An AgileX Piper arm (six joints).
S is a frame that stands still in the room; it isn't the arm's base.
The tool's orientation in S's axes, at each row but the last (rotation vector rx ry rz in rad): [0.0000 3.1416 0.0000]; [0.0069 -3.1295 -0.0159]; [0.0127 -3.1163 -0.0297]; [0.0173 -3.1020 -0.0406]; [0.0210 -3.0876 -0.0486]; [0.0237 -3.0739 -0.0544]
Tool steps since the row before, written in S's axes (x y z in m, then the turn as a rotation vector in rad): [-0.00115 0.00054 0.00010 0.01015 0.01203 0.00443]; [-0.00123 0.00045 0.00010 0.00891 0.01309 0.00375]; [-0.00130 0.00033 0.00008 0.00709 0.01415 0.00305]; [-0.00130 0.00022 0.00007 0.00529 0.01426 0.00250]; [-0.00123 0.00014 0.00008 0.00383 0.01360 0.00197]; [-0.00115 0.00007 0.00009 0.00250 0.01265 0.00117]
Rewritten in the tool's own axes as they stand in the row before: [0.00115 0.00054 -0.00010 -0.01015 0.01203 -0.00443]; [0.00123 0.00046 -0.00008 -0.00892 0.01309 -0.00372]; [0.00130 0.00034 -0.00004 -0.00713 0.01415 -0.00296]; [0.00130 0.00024 -0.00001 -0.00535 0.01426 -0.00234]; [0.00123 0.00016 -0.00001 -0.00392 0.01361 -0.00175]; [0.00115 0.00009 -0.00001 -0.00263 0.01265 -0.00089]
